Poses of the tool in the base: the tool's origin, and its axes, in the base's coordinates. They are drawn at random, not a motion.
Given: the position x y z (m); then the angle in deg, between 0 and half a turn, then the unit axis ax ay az.
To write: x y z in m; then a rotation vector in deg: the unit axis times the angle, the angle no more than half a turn. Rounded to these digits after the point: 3 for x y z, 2 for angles.
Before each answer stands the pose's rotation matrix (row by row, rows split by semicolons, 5 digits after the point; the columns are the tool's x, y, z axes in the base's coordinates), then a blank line. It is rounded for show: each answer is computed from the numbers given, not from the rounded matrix.
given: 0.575 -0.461 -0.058 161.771 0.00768 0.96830 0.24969
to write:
-0.94970 -0.06361 0.30664; 0.09261 0.87832 0.46901; -0.29916 0.47381 -0.82825

0.575 -0.461 -0.058 1.24 156.64 40.39
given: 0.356 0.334 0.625 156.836 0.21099 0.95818 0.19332
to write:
-0.83394 0.31199 0.45520; 0.46408 0.84282 0.27254; -0.29863 0.43853 -0.84765

0.356 0.334 0.625 33.09 150.28 30.32
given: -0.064 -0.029 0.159 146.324 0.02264 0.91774 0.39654
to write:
-0.83125 -0.18181 0.52533; 0.25795 0.71096 0.65421; -0.49243 0.67932 -0.54409

-0.064 -0.029 0.159 3.31 134.29 58.02
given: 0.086 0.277 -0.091 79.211 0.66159 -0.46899 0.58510
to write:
0.54296 -0.82696 -0.14606; 0.32256 0.36597 -0.87294; 0.77534 0.42686 0.46545

0.086 0.277 -0.091 52.41 -37.15 46.35
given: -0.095 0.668 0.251 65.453 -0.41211 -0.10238 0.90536
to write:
0.51472 -0.79887 -0.31123; 0.84820 0.42157 0.32068; -0.12498 -0.42905 0.89459

-0.095 0.668 0.251 -26.97 -6.70 59.26
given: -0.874 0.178 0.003 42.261 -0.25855 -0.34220 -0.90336
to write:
0.75746 0.63051 -0.16943; -0.58452 0.77052 0.25422; 0.29084 -0.09353 0.95219

-0.874 0.178 0.003 -10.93 -14.46 -38.18
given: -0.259 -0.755 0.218 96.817 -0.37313 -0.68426 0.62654
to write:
0.03705 -0.33649 -0.94096; 0.90774 0.40509 -0.10912; 0.41789 -0.85010 0.32045

-0.259 -0.755 0.218 -36.13 -66.25 60.66
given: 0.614 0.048 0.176 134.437 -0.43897 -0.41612 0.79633
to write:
-0.37252 -0.25804 -0.89143; 0.87915 -0.40574 -0.24994; -0.29719 -0.87681 0.37800

0.614 0.048 0.176 -59.01 -55.94 107.06
